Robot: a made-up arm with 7 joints.
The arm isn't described. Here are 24 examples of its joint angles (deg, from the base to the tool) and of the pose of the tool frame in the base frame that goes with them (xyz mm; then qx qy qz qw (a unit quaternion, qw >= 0)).
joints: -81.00 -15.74 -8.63 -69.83 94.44 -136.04 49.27
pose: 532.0 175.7 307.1 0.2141 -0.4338 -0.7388 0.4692
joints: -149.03 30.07 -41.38 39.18 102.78 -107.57 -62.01
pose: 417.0 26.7 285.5 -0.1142 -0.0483 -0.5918 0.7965
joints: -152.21 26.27 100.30 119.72 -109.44 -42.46 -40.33
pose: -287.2 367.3 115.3 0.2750 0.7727 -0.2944 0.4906
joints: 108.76 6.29 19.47 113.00 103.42 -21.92 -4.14
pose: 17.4 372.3 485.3 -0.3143 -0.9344 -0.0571 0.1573
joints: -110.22 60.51 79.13 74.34 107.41 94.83 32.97
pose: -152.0 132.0 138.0 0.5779 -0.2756 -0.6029 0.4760
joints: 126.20 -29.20 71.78 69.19 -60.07 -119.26 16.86
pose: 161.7 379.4 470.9 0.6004 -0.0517 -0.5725 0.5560
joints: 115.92 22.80 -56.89 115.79 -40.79 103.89 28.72
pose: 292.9 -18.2 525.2 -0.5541 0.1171 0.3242 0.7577
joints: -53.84 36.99 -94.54 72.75 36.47 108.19 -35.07
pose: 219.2 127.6 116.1 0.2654 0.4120 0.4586 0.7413
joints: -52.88 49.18 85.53 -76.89 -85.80 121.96 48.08
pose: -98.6 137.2 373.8 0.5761 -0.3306 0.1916 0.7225
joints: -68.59 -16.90 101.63 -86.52 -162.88 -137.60 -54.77
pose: 15.8 118.2 329.1 -0.5869 -0.6835 -0.0336 0.4327
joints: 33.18 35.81 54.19 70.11 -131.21 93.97 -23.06
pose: -30.9 421.2 447.8 -0.4415 0.3250 -0.7624 0.3438
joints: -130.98 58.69 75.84 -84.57 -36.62 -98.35 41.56
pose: -163.8 189.4 27.7 -0.1074 -0.5874 0.6850 0.4174
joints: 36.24 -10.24 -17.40 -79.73 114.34 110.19 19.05
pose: 357.2 -23.0 241.3 0.2258 -0.8510 -0.1189 0.4590
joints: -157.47 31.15 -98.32 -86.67 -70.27 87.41 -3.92
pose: 221.6 413.3 502.0 0.3622 0.7066 0.5164 0.3207
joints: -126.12 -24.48 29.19 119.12 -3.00 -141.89 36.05
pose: 281.8 353.3 272.2 0.3176 -0.5173 -0.3915 0.6915
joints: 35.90 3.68 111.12 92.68 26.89 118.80 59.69
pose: -192.2 110.6 477.8 0.1416 -0.8369 0.2270 0.4775
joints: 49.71 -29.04 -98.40 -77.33 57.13 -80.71 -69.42
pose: -87.0 -264.0 -64.9 -0.2983 0.7590 0.5721 0.0878
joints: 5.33 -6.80 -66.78 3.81 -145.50 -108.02 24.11
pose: 185.0 220.4 -173.5 -0.0865 -0.3273 0.5750 0.7449
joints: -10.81 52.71 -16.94 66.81 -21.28 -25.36 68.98
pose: 353.1 -25.8 417.1 0.6355 -0.1033 -0.7139 0.2753
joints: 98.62 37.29 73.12 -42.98 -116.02 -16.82 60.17
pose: 169.4 258.5 295.0 0.2579 -0.0451 -0.6717 0.6930
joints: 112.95 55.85 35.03 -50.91 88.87 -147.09 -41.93
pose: 179.7 338.6 -73.7 0.1567 0.4780 -0.7495 0.4303
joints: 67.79 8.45 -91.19 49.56 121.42 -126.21 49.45
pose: 351.5 -142.4 225.1 -0.4522 -0.7440 0.3918 0.2975
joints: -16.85 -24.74 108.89 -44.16 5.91 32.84 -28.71
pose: -285.4 54.5 252.8 0.3695 -0.3445 -0.4065 0.7613
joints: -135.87 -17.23 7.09 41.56 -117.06 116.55 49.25
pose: 300.1 143.0 256.5 -0.6195 0.4010 0.3287 0.5894
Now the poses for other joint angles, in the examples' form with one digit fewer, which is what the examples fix.
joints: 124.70 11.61 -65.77 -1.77 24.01 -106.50 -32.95
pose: 372 140 621 0.711 0.364 -0.090 0.594
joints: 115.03 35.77 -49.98 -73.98 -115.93 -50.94 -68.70
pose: 149 55 544 0.680 0.622 0.383 0.064
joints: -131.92 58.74 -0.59 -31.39 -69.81 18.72 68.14
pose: 300 142 261 -0.679 -0.647 0.347 0.031
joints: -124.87 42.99 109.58 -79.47 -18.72 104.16 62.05
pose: -107 249 116 0.864 -0.045 -0.131 0.484
